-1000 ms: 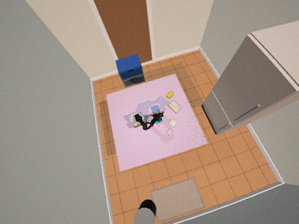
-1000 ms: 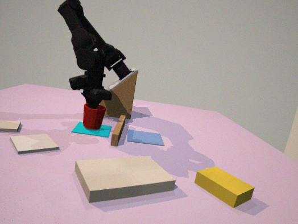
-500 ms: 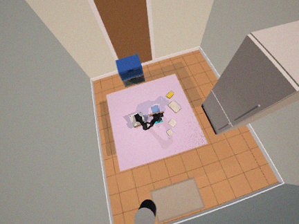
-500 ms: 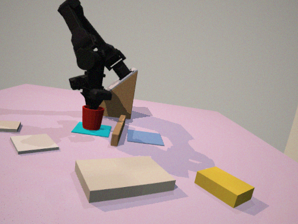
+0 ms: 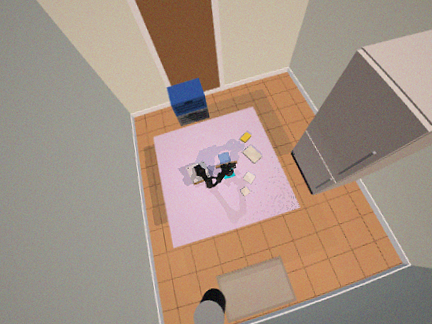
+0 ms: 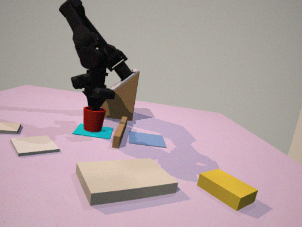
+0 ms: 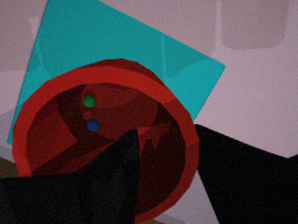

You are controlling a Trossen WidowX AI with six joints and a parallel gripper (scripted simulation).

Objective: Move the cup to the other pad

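My gripper tip is 30 mm short of the red cup and 10 mm above it. The rest, counted from my gripper tip: blue marble 40 mm ahead, 20 mm to the left, 40 mm below; then cyan pad 30 mm ahead, 10 mm to the left, 60 mm below; then wooden bar 50 mm ahead, 100 mm to the left, 40 mm below.
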